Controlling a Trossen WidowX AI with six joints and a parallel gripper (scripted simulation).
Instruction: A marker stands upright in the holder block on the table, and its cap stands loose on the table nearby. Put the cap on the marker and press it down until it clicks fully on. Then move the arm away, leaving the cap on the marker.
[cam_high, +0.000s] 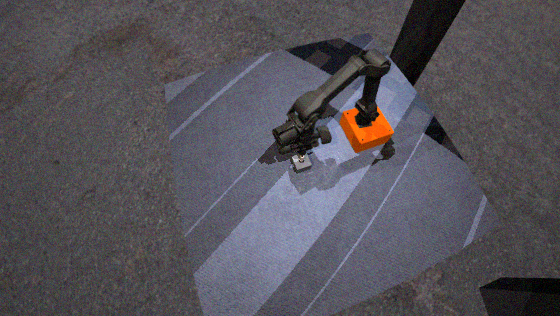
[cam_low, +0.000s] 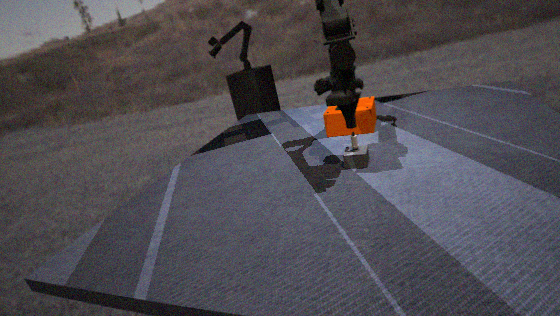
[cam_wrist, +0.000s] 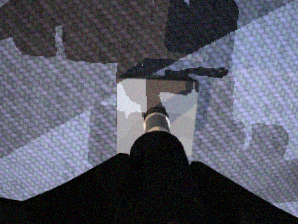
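My gripper tip is now 5 cm above the light marker. Round my gripper tip: dark cap 1 cm above.
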